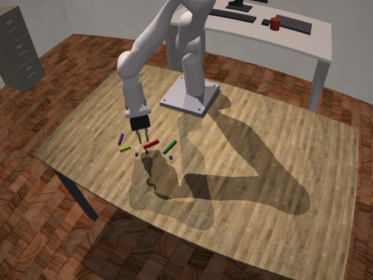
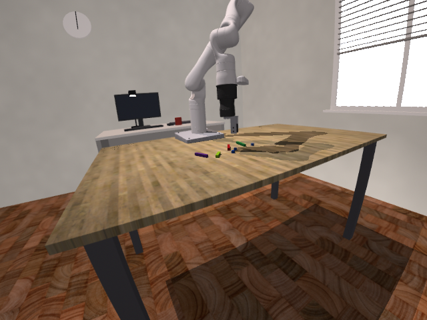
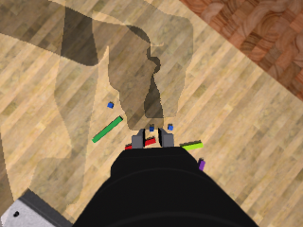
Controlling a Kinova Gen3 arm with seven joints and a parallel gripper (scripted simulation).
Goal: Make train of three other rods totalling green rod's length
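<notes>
Now: the red rod 8 cm below my hand, 4 cm behind it and 1 cm to the right of it. Also, from my hand: green rod (8 cm below, 7 cm to the left, 7 cm behind); purple rod (15 cm to the right, 8 cm below, 1 cm ahead); lime rod (9 cm to the right, 8 cm below, 4 cm ahead).
</notes>
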